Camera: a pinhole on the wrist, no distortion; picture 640 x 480 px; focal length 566.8 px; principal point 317.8 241.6 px. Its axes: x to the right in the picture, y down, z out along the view. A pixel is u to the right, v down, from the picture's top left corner.
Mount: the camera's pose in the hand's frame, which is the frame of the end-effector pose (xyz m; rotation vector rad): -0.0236 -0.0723 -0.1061 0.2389 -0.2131 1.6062
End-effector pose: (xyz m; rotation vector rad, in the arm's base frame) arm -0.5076 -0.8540 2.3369 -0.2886 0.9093 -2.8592
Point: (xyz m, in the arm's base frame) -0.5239 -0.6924 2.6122
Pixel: 26.3 168.5
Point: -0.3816 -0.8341 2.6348
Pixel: 317.6 345.4
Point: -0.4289 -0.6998 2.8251
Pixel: 96.6 276.6
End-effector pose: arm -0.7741 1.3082 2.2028 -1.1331 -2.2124 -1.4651
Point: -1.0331 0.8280 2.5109
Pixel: behind the camera
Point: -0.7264 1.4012 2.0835
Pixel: 605.5 329.0
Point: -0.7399 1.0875 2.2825
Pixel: behind the camera
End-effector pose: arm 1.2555 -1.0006 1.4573 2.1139 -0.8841 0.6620
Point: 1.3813 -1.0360 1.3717
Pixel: 357.8 96.9
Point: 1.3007 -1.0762 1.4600
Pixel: outside the picture
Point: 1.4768 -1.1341 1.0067
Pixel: 251.8 352.2
